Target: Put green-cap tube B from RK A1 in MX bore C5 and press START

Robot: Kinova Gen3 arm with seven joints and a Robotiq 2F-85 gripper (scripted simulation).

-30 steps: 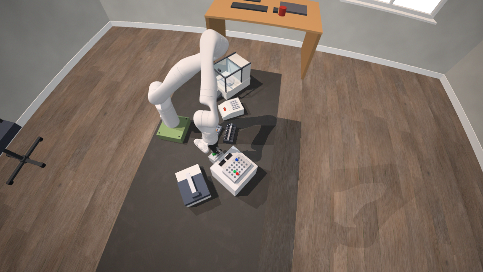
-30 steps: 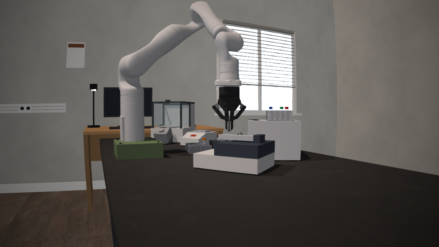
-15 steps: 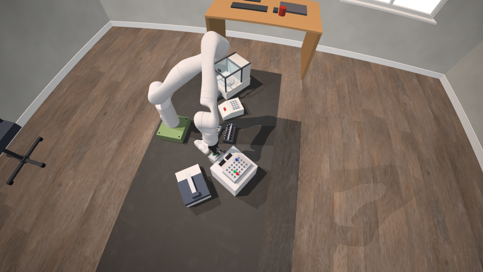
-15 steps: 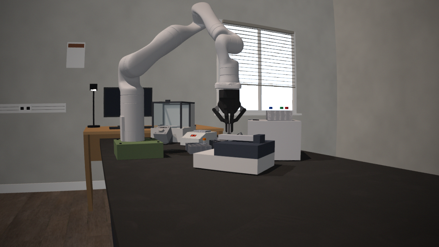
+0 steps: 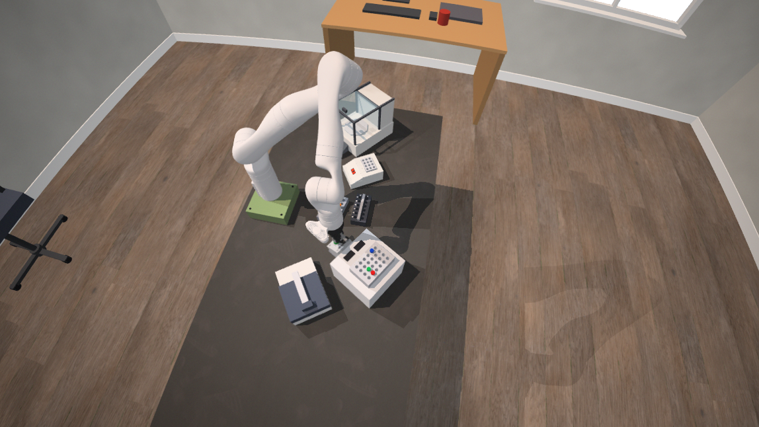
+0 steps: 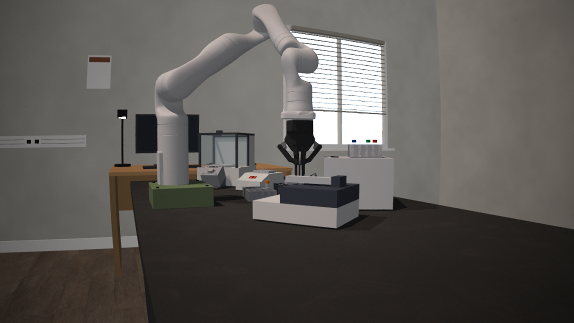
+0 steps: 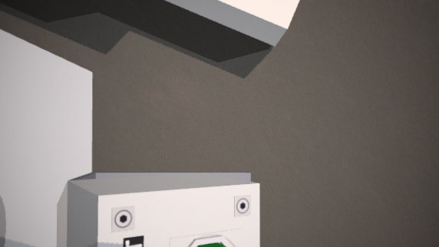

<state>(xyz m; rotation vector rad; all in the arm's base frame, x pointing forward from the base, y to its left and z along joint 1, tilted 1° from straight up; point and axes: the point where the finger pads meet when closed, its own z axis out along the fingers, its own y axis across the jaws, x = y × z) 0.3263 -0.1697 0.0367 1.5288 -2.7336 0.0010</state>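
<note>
The green start key is 2 cm below my hand. Round my hand: grey tube rack 6 cm behind, 16 cm to the left, 8 cm below; blue-capped tube 14 cm ahead, 6 cm to the right, 6 cm above; orange-capped tube 3 cm behind, 17 cm to the left, 6 cm below.
</note>
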